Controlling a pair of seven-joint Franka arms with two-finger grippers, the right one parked.
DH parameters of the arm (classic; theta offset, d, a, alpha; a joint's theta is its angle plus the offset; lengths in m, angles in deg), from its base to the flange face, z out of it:
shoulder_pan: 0 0.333 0 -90
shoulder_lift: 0 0 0 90
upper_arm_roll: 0 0.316 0.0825 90
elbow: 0 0 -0.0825 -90
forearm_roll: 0 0.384 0 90
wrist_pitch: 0 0 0.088 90
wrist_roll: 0 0.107 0 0
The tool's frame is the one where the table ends.
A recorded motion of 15 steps. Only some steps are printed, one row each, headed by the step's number.
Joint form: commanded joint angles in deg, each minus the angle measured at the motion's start. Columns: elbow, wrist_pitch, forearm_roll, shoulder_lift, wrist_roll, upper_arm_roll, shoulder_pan.
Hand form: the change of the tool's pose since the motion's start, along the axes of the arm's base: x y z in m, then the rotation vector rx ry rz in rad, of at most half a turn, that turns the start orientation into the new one. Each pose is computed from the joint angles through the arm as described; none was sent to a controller.
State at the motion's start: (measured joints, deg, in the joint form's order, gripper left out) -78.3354 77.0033 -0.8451 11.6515 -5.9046 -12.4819 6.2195
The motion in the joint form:
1: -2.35 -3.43 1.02 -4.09 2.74 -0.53 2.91
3: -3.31 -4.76 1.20 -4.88 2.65 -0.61 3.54
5: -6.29 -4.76 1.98 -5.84 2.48 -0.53 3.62
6: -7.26 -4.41 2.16 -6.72 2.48 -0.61 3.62
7: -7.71 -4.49 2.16 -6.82 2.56 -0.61 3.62
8: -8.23 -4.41 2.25 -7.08 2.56 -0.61 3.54
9: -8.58 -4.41 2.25 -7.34 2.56 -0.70 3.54
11: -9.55 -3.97 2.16 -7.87 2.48 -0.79 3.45
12: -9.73 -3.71 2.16 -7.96 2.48 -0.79 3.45
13: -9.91 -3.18 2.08 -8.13 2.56 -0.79 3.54
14: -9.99 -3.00 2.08 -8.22 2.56 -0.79 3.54
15: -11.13 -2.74 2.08 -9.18 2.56 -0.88 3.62
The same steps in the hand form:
1: -0.0257 0.0240 0.0186 0.0230 0.0270 -0.0085
3: -0.0326 0.0291 0.0175 0.0308 0.0532 0.0015
5: -0.0390 0.0312 0.0038 0.0510 0.0879 0.0060
6: -0.0430 0.0300 0.0050 0.0573 0.0833 0.0047
7: -0.0440 0.0299 0.0024 0.0578 0.0908 0.0030
8: -0.0454 0.0291 0.0009 0.0606 0.0939 0.0014
9: -0.0470 0.0281 0.0007 0.0617 0.0954 -0.0002
11: -0.0493 0.0257 -0.0014 0.0627 0.0955 -0.0023
12: -0.0493 0.0256 -0.0017 0.0629 0.0926 -0.0023
13: -0.0490 0.0260 -0.0011 0.0612 0.0837 -0.0019
14: -0.0491 0.0259 -0.0007 0.0613 0.0804 -0.0019
15: -0.0538 0.0251 -0.0004 0.0651 0.0792 -0.0021

